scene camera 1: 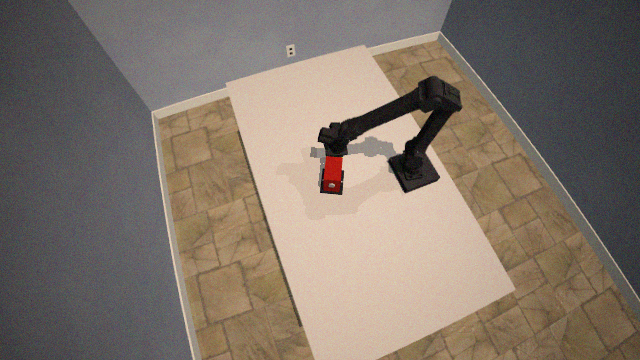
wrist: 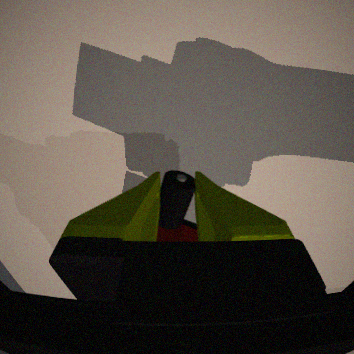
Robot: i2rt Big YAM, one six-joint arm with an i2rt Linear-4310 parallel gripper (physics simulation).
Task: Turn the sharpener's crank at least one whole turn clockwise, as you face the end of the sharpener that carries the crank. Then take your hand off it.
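Pixels of known places: gripper, fingertip midpoint: (scene camera 1: 330,156) (wrist: 177,179); arm's base, link origin: (scene camera 1: 411,168).
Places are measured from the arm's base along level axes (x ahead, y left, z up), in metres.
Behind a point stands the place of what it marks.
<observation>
The red sharpener (scene camera 1: 333,169) @[x 0.378, y -0.009, z 0.090 m] (wrist: 177,234) @[x 0.361, y -0.093, z 0.008 m] stands on the white table, on a dark base. A silver round part shows on its near end in the scene view. The crank's black handle (wrist: 173,205) @[x 0.364, y -0.117, z 0.008 m], with a light spot at its tip, shows in the wrist view at the sharpener's far end. My gripper (wrist: 177,179) @[x 0.365, y -0.128, z -0.006 m] is shut on this handle, with one green finger on each side. In the scene view the gripper body (scene camera 1: 336,149) @[x 0.353, y -0.082, z 0.132 m] is against the far end of the sharpener and hides the crank and the fingertips.
The white table (scene camera 1: 390,260) @[x 0.201, y 0.397, z -0.039 m] reaches to the back wall. The arm's square black base (scene camera 1: 425,181) @[x -0.048, y 0.079, z 0.001 m] stands on it to the right of the sharpener, and the arm's links arch high over the table's right edge. The arm's shadow falls around the sharpener.
</observation>
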